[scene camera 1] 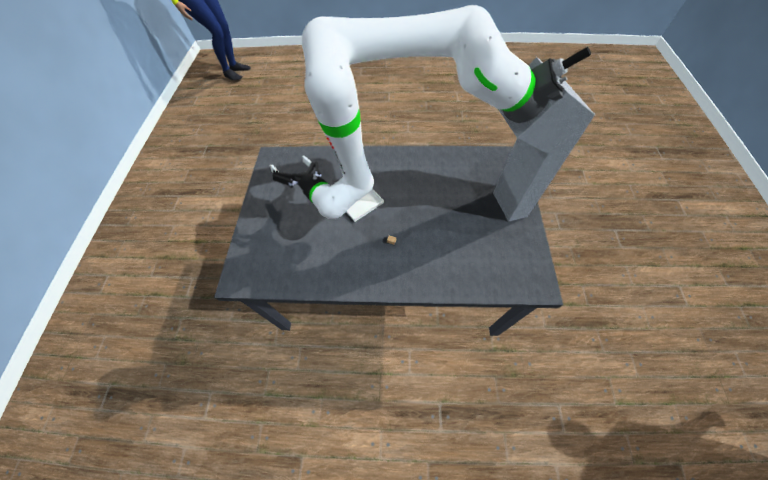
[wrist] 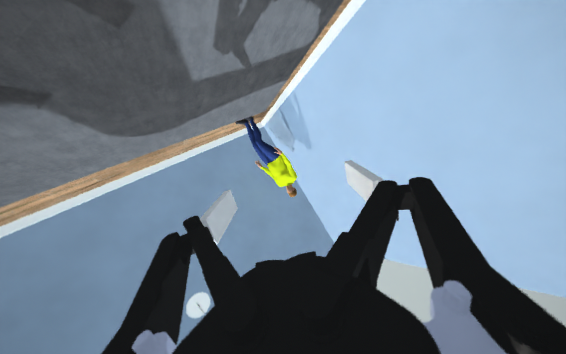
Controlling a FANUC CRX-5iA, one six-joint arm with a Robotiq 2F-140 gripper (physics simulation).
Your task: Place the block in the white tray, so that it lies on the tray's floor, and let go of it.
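Where they show: gripper, fingertip midpoint: (scene camera 1: 287, 162) (wrist: 288, 186); arm's base at its link origin: (scene camera 1: 526, 97).
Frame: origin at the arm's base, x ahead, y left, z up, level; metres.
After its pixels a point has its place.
A small tan wooden block (scene camera 1: 391, 240) {y 0.301, x 0.320, z -0.575 m} sits on the dark table, in front of and to the right of the tray in the scene view. The white tray (scene camera 1: 364, 207) {y 0.171, x 0.508, z -0.597 m} lies on the table, partly hidden behind the arm's wrist. My gripper (scene camera 1: 289, 163) {y 0.208, x 0.832, z -0.381 m} (wrist: 288, 186) {y 0.208, x 0.832, z -0.381 m} is open and empty, to the left of the tray, pointing sideways away from both tray and block. Its two light fingertips stand wide apart. The block and the tray do not show in the wrist view.
The dark table (scene camera 1: 453, 271) {y 0.332, x 0.031, z -0.600 m} carries the grey robot pedestal (scene camera 1: 523, 178) {y -0.027, x -0.107, z -0.350 m} at its right side. The arm arches high over the table. A person (scene camera 1: 218, 33) (wrist: 280, 170) stands on the floor beyond the table, near the corner of the blue walls.
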